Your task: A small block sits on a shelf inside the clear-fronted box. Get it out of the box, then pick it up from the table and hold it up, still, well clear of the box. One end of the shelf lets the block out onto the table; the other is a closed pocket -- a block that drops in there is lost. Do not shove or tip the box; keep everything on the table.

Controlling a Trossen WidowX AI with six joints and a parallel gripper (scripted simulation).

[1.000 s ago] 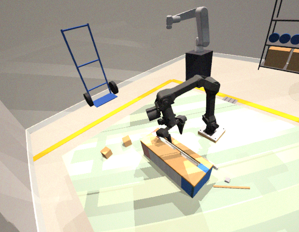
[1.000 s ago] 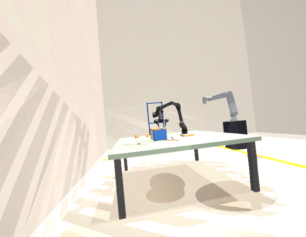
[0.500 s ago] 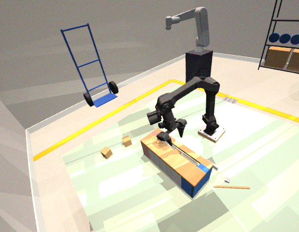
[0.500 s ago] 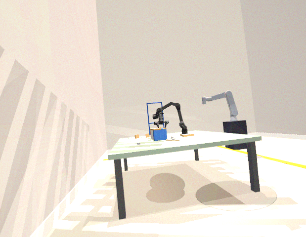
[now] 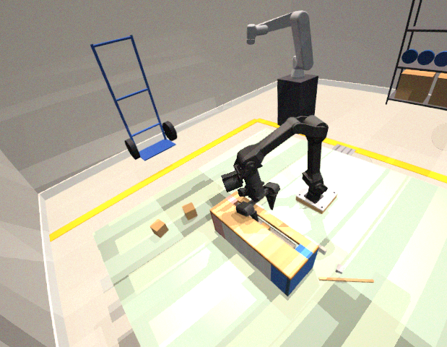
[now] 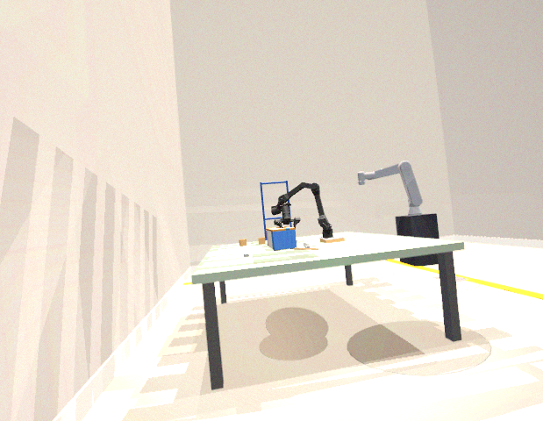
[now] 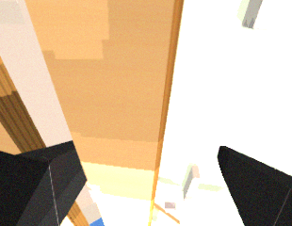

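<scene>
The box is 3 cm ahead of my gripper tip, 4 cm to the left of it and 3 cm below it. The rest, counted from my gripper tip: thin wooden stick: 5 cm behind, 33 cm to the left, 9 cm below.
</scene>
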